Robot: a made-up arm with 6 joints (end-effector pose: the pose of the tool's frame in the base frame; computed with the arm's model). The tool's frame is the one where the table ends. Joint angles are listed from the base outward.
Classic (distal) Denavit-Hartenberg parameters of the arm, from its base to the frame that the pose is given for. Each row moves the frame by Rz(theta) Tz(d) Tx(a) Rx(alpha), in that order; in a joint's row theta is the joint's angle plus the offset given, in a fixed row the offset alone. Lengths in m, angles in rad.
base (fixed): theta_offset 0.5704; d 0; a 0.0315; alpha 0
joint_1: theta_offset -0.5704; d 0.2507; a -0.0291; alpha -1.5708
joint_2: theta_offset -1.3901; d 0; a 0.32; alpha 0
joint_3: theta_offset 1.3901; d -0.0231; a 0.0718; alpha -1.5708
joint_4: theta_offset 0; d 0.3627; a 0.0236; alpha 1.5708
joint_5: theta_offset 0; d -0.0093; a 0.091; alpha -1.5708
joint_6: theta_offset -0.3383; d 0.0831; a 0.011; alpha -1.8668
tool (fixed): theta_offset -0.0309; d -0.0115; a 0; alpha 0
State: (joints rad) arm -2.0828 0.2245 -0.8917 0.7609 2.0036 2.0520
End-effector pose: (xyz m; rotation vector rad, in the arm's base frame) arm -0.1180 -0.2973 0.2085 -0.4316 -0.0236 1.9508
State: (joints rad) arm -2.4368 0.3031 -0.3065 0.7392 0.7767 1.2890
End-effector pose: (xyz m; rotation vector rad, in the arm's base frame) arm -0.1741 -0.0774 0.0354 -0.0413 0.8281 1.7548
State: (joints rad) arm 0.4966 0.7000 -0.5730 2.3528 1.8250 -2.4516
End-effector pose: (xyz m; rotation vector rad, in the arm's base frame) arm 0.2521 0.1898 0.0276 2.3632 -0.6800 1.4542
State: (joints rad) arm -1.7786 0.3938 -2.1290 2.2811 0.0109 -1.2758
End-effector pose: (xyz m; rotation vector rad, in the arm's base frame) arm -0.1939 -0.5372 0.5990 -0.4431 -2.2243 -0.2623
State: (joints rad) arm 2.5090 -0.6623 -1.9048 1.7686 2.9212 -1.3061
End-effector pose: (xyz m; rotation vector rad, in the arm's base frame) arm 0.0705 -0.0746 0.8297 0.7820 -0.6166 -0.0823
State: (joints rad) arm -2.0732 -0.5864 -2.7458 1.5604 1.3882 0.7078
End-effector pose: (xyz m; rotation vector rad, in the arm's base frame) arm 0.1944 0.2828 1.0049 0.6582 -1.7165 0.6557
